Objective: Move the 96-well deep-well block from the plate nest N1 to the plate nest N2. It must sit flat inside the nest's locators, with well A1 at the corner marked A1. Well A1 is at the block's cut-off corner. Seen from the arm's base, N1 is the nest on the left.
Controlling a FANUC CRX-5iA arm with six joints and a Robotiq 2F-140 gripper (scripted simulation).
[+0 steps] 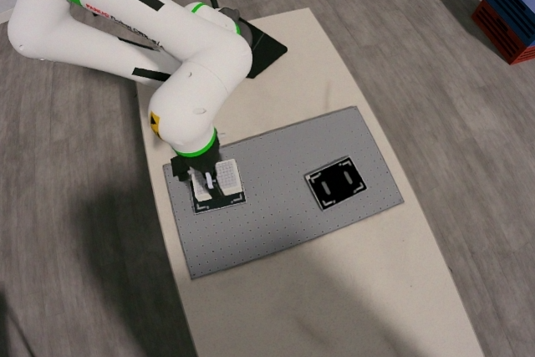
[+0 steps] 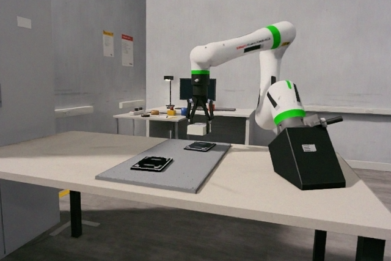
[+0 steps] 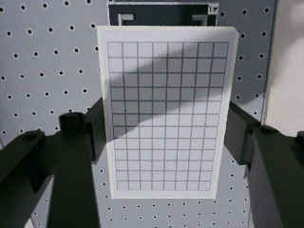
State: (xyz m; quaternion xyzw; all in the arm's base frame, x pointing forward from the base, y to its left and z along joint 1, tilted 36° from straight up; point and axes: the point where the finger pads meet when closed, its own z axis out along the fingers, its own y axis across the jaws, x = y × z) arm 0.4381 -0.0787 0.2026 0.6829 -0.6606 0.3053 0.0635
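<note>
My gripper is now 10 mm to the left of the black plate nest N2 and 100 mm above it. The rest, counted from my hand: plate nest N1 (90 mm ahead, 350 mm to the left, 100 mm below); then white 96-well deep-well block (10 mm below).
</note>
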